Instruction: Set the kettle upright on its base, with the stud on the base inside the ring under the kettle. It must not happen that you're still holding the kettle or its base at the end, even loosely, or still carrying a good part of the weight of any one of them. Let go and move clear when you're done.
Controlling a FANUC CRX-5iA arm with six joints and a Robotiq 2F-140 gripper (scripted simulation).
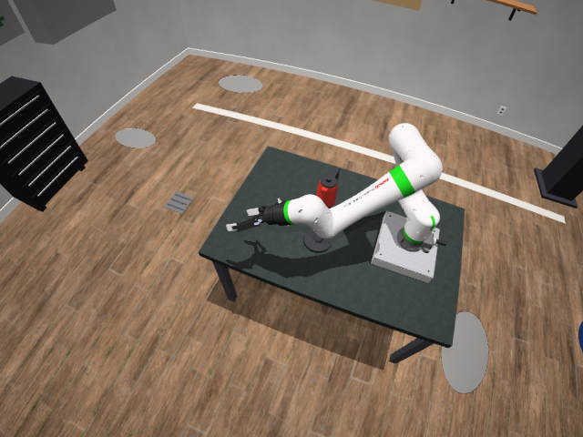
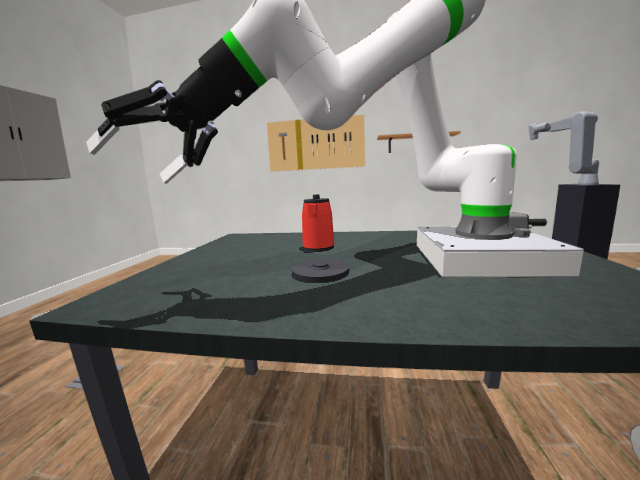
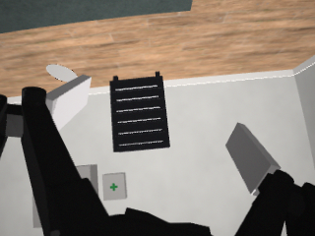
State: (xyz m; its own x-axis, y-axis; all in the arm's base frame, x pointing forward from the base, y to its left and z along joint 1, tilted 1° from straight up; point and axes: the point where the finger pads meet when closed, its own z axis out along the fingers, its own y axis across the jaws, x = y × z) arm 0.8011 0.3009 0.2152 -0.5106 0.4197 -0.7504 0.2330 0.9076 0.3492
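My gripper is now 310 mm past the red kettle, 490 mm to the left of it and 200 mm above it. Also, from my hand: round dark base (330 mm behind, 190 mm to the right, 280 mm below).
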